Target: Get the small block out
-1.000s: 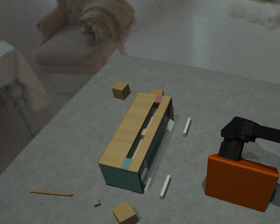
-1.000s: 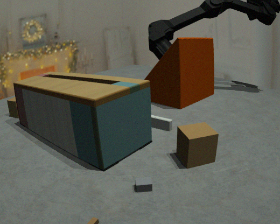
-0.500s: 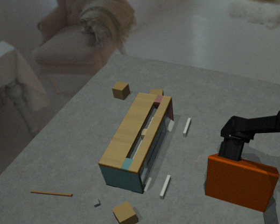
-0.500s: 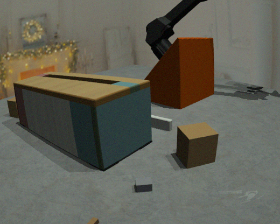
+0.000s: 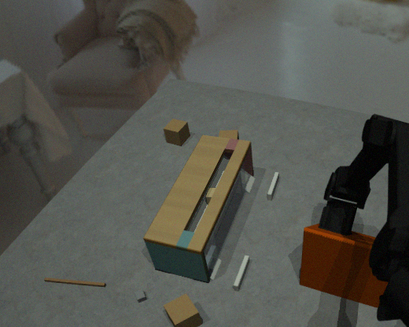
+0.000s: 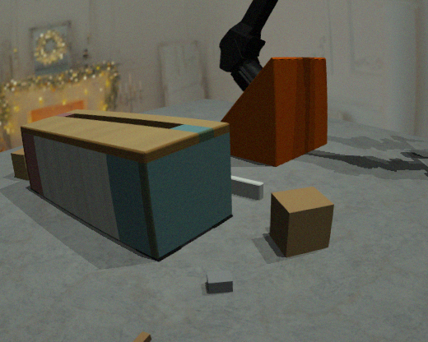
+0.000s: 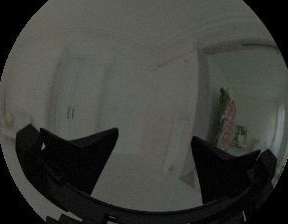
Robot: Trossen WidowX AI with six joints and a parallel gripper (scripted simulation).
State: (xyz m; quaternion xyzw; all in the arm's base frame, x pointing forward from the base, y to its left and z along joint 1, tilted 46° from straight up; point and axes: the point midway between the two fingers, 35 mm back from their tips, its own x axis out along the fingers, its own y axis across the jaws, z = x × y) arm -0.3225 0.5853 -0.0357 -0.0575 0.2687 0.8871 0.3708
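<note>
My gripper tip is now 620 mm short of the box, 510 mm above it and 470 mm to the left of it. The rest, counted from my gripper tip: thin wooden stick: 850 mm ahead, 570 mm below, 110 mm to the right; then tan block: 640 mm ahead, 480 mm below, 470 mm to the right; then grey piece: 670 mm ahead, 560 mm below, 170 mm to the right.
</note>
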